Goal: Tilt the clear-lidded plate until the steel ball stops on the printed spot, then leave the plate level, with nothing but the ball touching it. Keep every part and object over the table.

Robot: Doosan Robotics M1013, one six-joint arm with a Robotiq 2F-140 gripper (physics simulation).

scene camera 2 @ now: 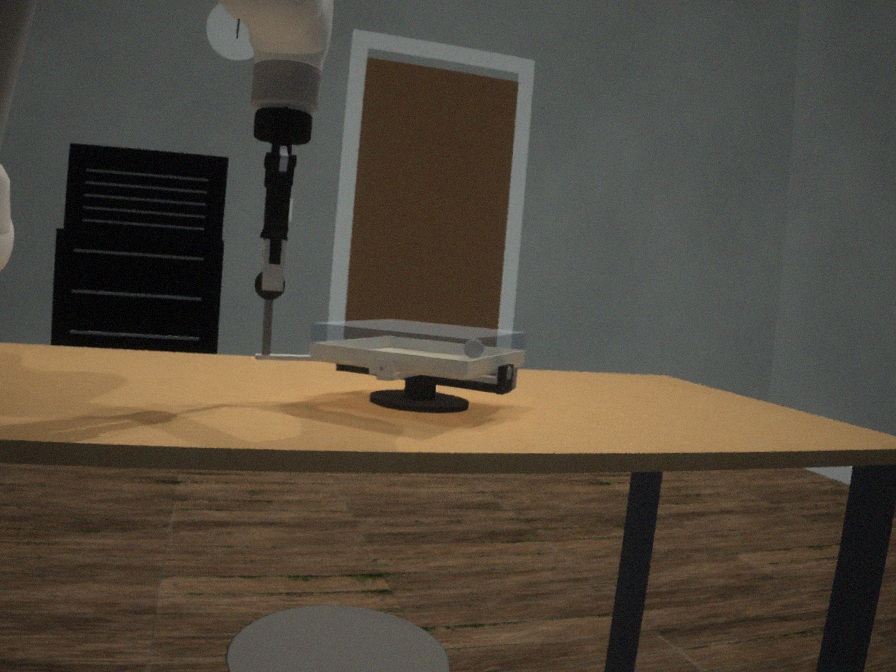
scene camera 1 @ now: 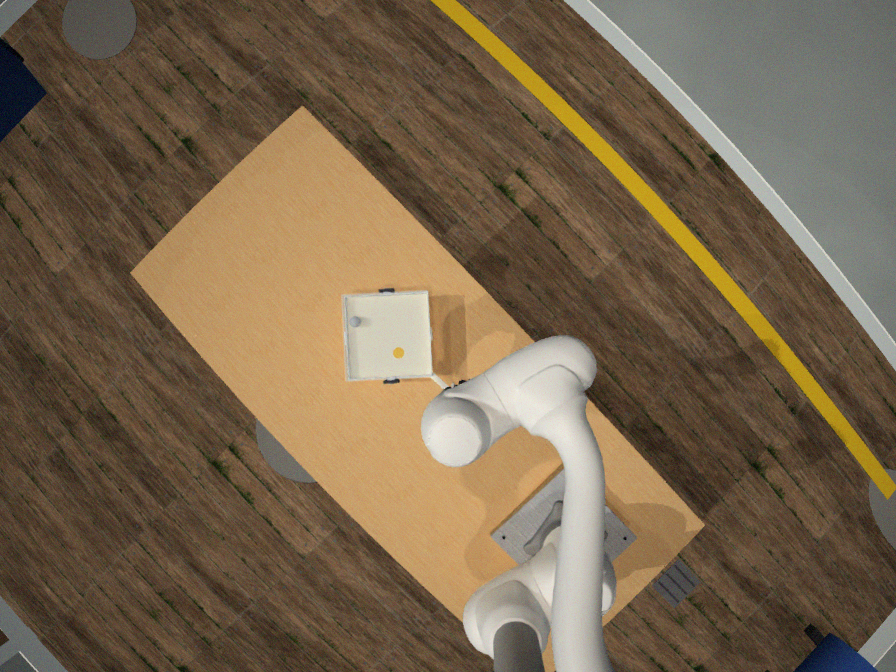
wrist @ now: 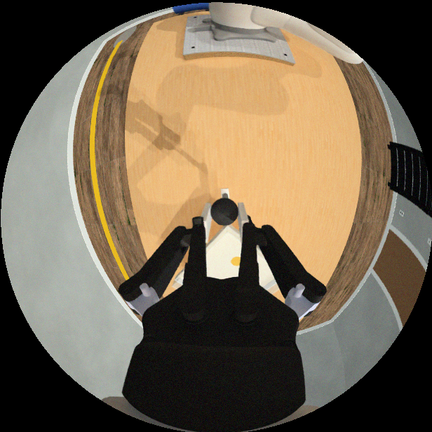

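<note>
The clear-lidded white plate [scene camera 1: 376, 336] [scene camera 2: 423, 363] [wrist: 220, 255] stands on a black pivot base [scene camera 2: 390, 399]. It looks slightly tilted in scene camera 2, though the angle is hard to judge. The steel ball [scene camera 1: 355, 321] [scene camera 2: 474, 347] is near the left wall in scene camera 1, well away from the orange printed spot [scene camera 1: 398, 352] [wrist: 236, 261]. A pale arm [scene camera 1: 439, 381] [scene camera 2: 289, 356] runs from a plate corner to an upright rod [scene camera 2: 267, 329] topped by a black ball knob [scene camera 2: 260, 287] [wrist: 224, 211]. My gripper [scene camera 2: 272, 278] [wrist: 224, 210] is shut on the knob.
The plate stands over the wooden table [scene camera 1: 275, 217] [scene camera 2: 651, 412] [wrist: 250, 140]. The robot's grey mounting plate [scene camera 1: 513, 533] [wrist: 235, 47] is at the table's other end. Black pivot brackets [scene camera 1: 387, 290] [scene camera 2: 507, 378] sit at the plate's sides. The arm's elbow hangs above the table.
</note>
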